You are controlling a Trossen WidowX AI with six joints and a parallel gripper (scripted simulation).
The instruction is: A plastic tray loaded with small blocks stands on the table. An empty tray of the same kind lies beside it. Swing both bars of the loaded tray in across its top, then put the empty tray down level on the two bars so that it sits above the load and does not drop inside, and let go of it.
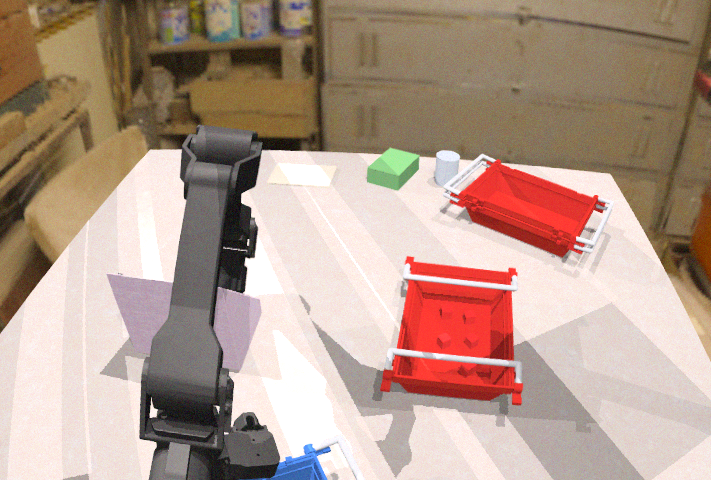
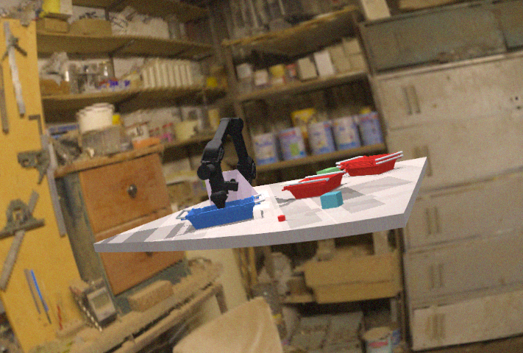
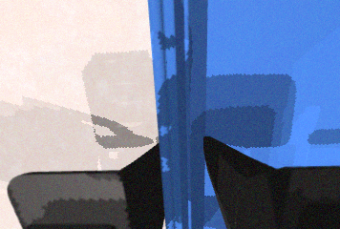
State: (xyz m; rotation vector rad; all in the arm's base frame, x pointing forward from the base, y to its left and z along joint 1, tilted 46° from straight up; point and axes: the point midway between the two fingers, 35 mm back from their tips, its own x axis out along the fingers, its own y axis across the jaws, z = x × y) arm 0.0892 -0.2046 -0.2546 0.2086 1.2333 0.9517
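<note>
Now: gripper tip 40 mm short of the blue tray, 60 mm to the left of it and 30 mm below it. Round my gripper tip: teal cube (470 mm ahead, 50 mm to the right, 10 mm above).
</note>
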